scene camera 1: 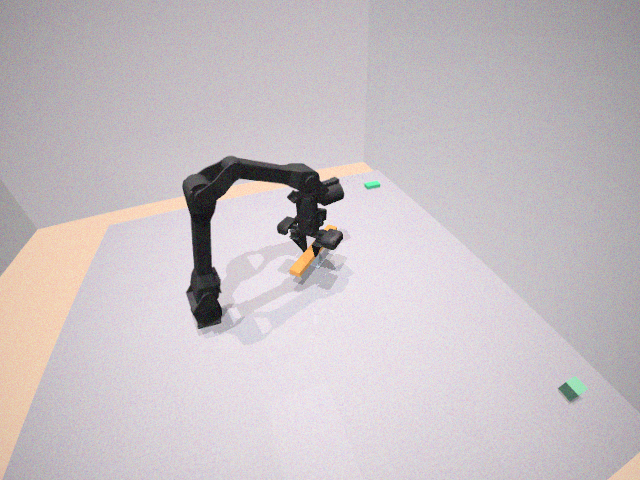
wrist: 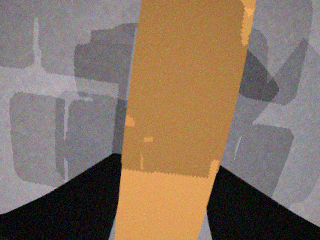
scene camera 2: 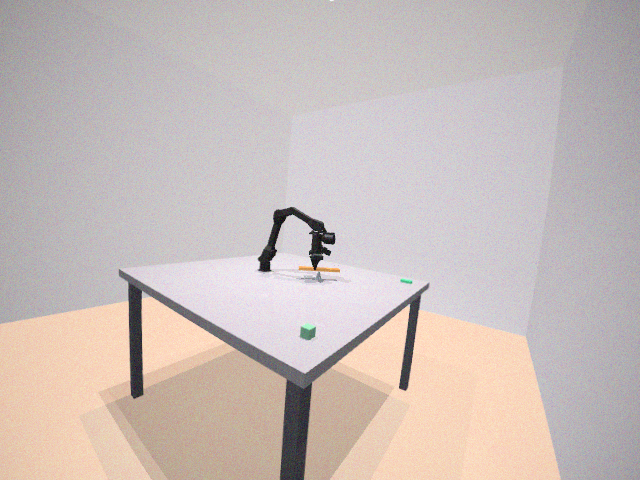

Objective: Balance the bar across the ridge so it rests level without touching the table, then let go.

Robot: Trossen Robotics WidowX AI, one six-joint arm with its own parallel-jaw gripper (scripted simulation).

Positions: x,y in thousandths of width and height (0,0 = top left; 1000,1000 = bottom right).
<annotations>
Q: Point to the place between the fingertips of the gripper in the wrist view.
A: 517,710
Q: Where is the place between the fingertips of the gripper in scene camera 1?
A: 485,530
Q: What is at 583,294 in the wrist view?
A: A bar.
</annotations>
